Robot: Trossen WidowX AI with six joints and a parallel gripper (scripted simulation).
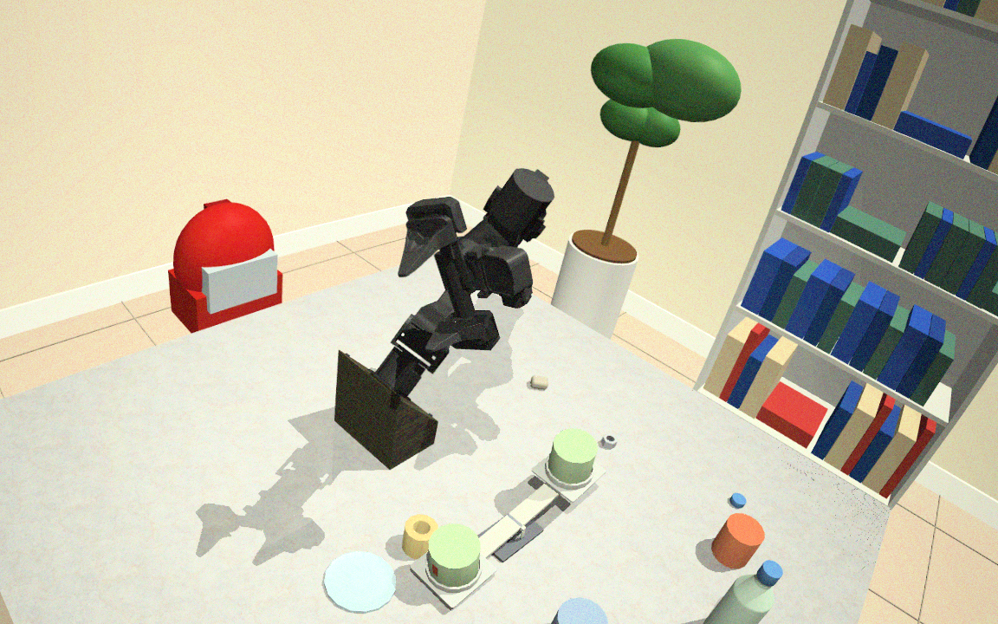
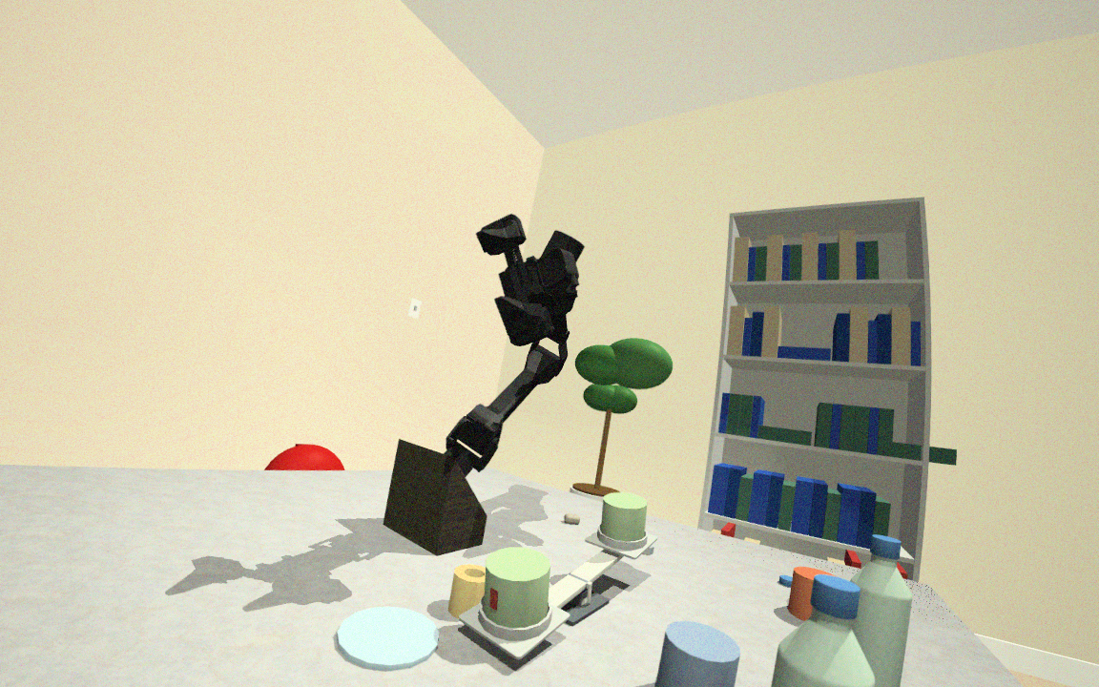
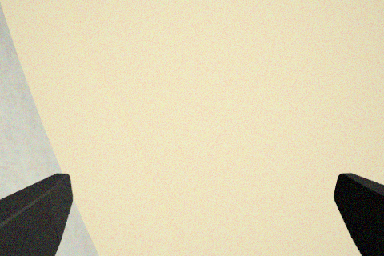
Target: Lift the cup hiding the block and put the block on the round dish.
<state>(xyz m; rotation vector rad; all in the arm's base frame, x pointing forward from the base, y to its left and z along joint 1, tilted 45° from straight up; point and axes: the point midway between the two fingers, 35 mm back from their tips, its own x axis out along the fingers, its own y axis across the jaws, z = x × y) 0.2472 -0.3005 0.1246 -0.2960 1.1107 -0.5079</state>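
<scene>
My gripper tip is now 38 cm above the block, 9 cm short of it and 6 cm to the right of it. The rest, counted from my gripper tip: small balance: 40 cm below, 19 cm to the left, 8 cm ahead; then yellow roll: 40 cm below, 5 cm to the left, 2 cm ahead; then pale blue round dish: 42 cm below, 5 cm to the right, 2 cm ahead.
</scene>
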